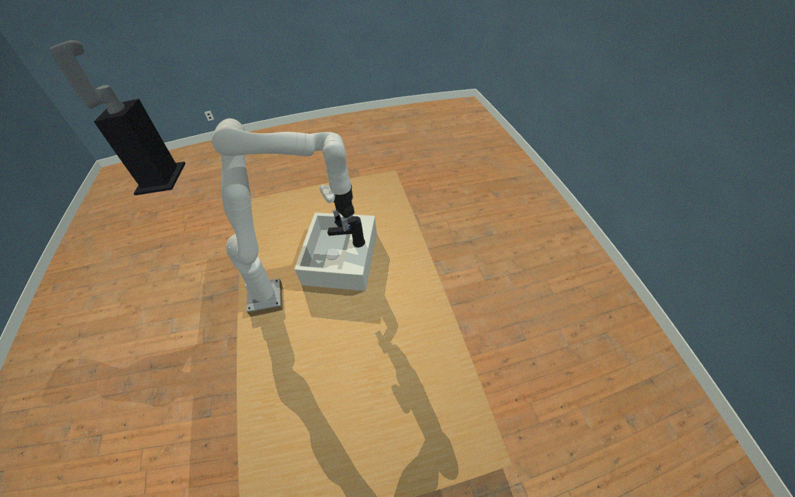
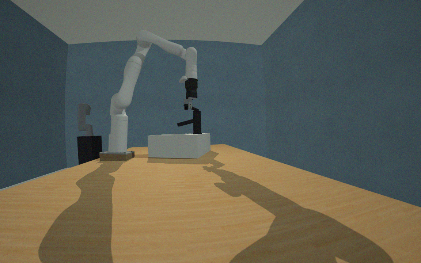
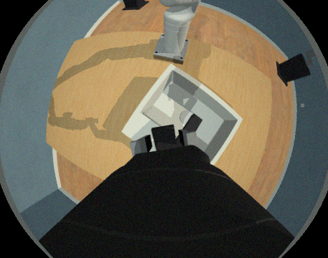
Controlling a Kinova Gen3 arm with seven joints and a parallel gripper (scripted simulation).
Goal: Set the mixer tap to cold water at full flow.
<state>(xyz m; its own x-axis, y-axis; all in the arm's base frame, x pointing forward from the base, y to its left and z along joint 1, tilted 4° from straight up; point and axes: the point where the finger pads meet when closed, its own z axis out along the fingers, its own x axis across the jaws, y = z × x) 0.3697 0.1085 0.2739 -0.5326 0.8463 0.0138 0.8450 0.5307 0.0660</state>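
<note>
Right now the lever is 2 cm ahead of my hand, 1 cm to the left of it and 1 cm below it. The rest, counted from my hand: white basin: 25 cm below, 6 cm to the left, 6 cm behind.
</note>
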